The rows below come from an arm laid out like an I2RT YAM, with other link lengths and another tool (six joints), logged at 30 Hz.
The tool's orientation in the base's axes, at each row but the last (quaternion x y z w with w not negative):
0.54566, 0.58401, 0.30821, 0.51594
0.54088, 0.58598, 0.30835, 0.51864
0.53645, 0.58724, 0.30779, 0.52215
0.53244, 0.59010, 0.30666, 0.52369
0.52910, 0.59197, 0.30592, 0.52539
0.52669, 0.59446, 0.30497, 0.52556
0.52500, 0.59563, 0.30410, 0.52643
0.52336, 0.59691, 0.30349, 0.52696
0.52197, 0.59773, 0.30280, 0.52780
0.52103, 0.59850, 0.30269, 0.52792
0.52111, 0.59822, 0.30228, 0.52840
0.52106, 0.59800, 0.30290, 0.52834
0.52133, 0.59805, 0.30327, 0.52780
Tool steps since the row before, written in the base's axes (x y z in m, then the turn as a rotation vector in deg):
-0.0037, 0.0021, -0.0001, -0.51, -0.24, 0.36
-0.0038, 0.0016, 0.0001, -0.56, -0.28, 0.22
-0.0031, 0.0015, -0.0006, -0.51, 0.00, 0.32
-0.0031, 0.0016, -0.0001, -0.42, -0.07, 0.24
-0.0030, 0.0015, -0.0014, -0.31, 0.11, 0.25
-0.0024, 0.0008, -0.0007, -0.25, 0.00, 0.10
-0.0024, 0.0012, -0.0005, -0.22, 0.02, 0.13
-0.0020, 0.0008, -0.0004, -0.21, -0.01, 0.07
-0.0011, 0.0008, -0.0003, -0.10, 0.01, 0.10
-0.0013, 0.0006, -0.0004, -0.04, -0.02, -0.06
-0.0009, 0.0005, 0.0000, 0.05, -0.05, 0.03
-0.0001, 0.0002, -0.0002, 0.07, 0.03, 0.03
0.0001, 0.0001, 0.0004, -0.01, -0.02, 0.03
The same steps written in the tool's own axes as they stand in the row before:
0.0016, -0.0008, -0.0039, -0.39, 0.12, -0.53
0.0010, -0.0007, -0.0039, -0.40, -0.04, -0.53
0.0012, -0.0012, -0.0031, -0.15, 0.14, -0.57
0.0012, -0.0007, -0.0032, -0.18, 0.07, -0.45
0.0015, -0.0018, -0.0028, -0.01, 0.16, -0.38
0.0007, -0.0012, -0.0022, -0.06, 0.02, -0.26
0.0010, -0.0009, -0.0024, -0.04, 0.06, -0.25
0.0007, -0.0008, -0.0019, -0.05, 0.00, -0.22
0.0007, -0.0004, -0.0011, -0.03, 0.06, -0.12
0.0006, -0.0006, -0.0012, 0.00, -0.07, -0.02
0.0004, -0.0001, -0.0009, -0.05, 0.03, 0.05
0.0002, -0.0002, -0.0001, 0.03, 0.06, 0.05
0.0000, 0.0004, 0.0000, -0.03, 0.02, -0.01

